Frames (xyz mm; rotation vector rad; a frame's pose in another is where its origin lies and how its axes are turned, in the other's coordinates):
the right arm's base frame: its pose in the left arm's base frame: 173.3 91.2 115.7 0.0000 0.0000 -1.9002
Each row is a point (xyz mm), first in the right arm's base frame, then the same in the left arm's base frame.
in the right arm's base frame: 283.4 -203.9 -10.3
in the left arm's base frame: -111.3 -111.0 105.4
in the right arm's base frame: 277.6 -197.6 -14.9
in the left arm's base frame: -103.5 -107.6 100.8
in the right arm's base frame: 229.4 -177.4 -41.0
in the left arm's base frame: -68.8 -68.5 74.7
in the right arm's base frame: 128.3 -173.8 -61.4
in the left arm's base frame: -32.7 26.0 54.3
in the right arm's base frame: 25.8 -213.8 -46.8
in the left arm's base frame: -37.4 135.9 68.9
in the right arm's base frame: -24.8 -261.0 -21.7
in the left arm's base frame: -65.6 199.1 94.0
